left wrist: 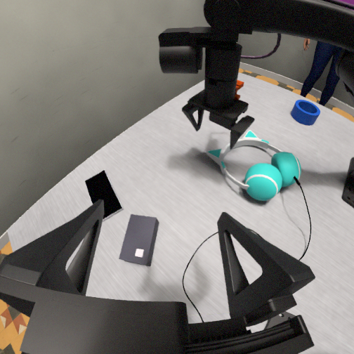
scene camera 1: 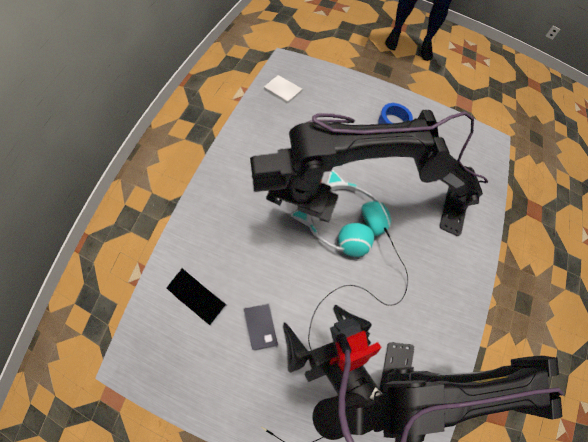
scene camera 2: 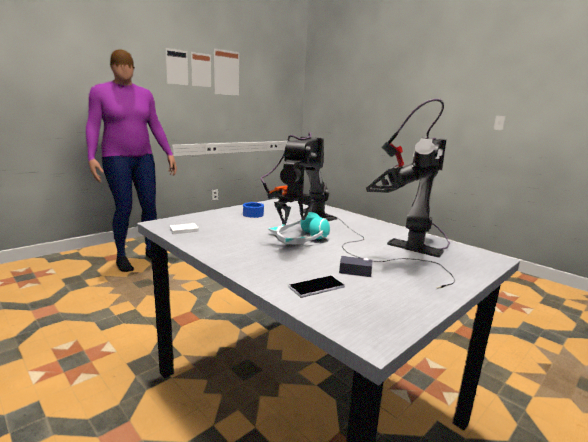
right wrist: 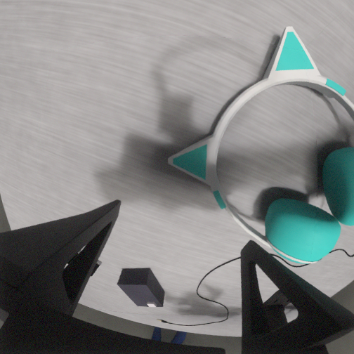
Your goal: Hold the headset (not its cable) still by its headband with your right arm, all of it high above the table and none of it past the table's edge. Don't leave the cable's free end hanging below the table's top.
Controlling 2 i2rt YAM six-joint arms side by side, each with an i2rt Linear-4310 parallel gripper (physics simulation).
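Frame: origin at the left arm's base, x ahead, y left, z up, level; centimetres.
Seen in the pictures: left gripper, fingertip midpoint: (scene camera 1: 309, 315) (scene camera 2: 368, 188); right gripper, fingertip midpoint: (scene camera 1: 300, 210) (scene camera 2: 293, 222); left arm's base, link origin: (scene camera 2: 414, 248); right arm's base, link origin: (scene camera 1: 455, 203).
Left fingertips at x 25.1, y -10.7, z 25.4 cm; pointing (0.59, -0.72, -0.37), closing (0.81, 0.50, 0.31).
Pixels of each thing's top centre, then the offset from my left fingertips to it. "*": a spot on its surface instead.
- cable's free end, surface spot: (scene camera 2: 441, 287) * dx +3.1, dy +27.7, dz -25.2 cm
- black phone, top centre: (scene camera 1: 195, 296) (scene camera 2: 317, 284) dx +26.7, dy -1.2, dz -24.5 cm
- dark box, top centre: (scene camera 1: 260, 326) (scene camera 2: 356, 259) dx +9.3, dy +2.5, dz -21.3 cm
- blue ring, top centre: (scene camera 1: 397, 115) (scene camera 2: 253, 204) dx -17.1, dy -63.7, dz -20.6 cm
- white block, top centre: (scene camera 1: 282, 87) (scene camera 2: 184, 226) dx +19.1, dy -68.8, dz -23.9 cm
The teal headset (scene camera 1: 356, 240) (scene camera 2: 319, 228) (left wrist: 263, 182) (right wrist: 301, 227) with a white cat-ear headband (right wrist: 212, 172) lies on the table. Its thin black cable (scene camera 1: 406, 272) (left wrist: 310, 225) curls away; the cable's free end (scene camera 2: 441, 287) (right wrist: 162, 320) rests on the tabletop. My right gripper (scene camera 2: 293, 220) (left wrist: 213, 137) (right wrist: 186, 229) is open and empty, pointing down low above the table by the headband's ear side. In scene camera 1 its arm hides part of the headband. My left gripper (scene camera 1: 310, 316) (left wrist: 164, 212) is open and empty, raised above the table near the cable.
A black phone (scene camera 1: 196, 296) (scene camera 2: 317, 285) and a dark box (scene camera 1: 260, 327) (scene camera 2: 355, 266) (left wrist: 140, 240) (right wrist: 141, 287) lie near the cable side. A blue ring (scene camera 1: 408, 116) (scene camera 2: 253, 212) (left wrist: 305, 119) and a white block (scene camera 1: 283, 88) (scene camera 2: 184, 228) lie at the other end.
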